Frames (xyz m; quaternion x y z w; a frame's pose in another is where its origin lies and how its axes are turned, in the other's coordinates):
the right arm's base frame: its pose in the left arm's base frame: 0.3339 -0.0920 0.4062 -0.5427 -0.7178 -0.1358 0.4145
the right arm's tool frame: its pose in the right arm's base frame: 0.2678 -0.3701 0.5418 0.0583 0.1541 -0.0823 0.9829
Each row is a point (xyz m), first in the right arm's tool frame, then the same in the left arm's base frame.
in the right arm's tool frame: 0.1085 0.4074 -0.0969
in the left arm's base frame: 0.1274 0.4862 0.4267
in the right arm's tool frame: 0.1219 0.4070 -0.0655
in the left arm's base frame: 0.1086 0.5146 0.4287
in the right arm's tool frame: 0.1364 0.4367 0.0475
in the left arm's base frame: 0.0680 0.6212 0.3995
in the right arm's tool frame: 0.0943 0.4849 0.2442
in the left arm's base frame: -0.0019 0.7799 0.2868
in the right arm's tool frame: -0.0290 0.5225 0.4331
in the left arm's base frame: -0.0719 0.8969 0.1032
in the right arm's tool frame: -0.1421 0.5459 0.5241
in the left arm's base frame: -0.0986 0.9363 -0.0359
